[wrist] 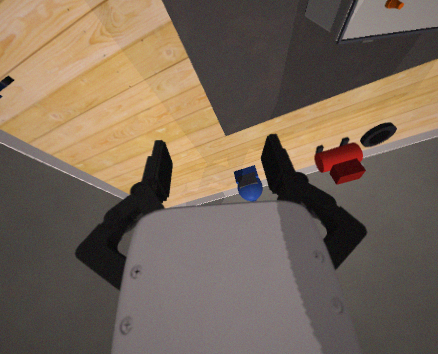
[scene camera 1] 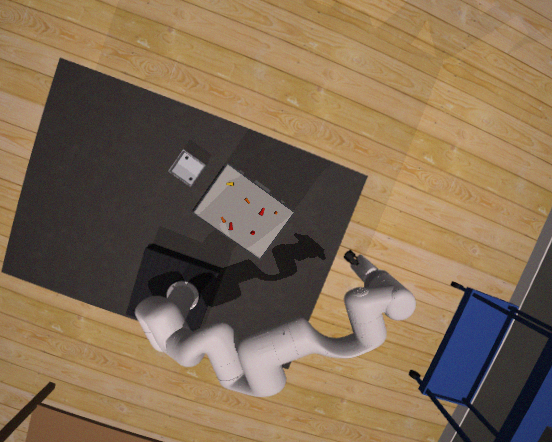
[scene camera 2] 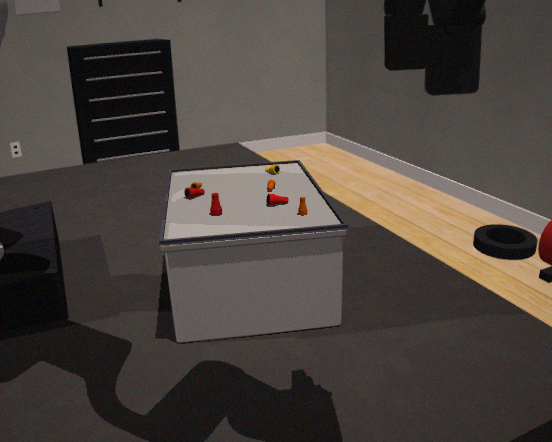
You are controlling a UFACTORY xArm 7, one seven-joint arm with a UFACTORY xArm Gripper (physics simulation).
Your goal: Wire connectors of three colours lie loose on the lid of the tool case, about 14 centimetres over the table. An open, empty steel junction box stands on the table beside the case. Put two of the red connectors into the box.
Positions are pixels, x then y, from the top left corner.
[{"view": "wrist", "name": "my gripper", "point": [216,149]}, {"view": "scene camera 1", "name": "steel junction box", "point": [187,168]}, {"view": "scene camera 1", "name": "tool case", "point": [221,200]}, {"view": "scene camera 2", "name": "my gripper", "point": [426,79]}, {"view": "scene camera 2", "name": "tool case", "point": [255,269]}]
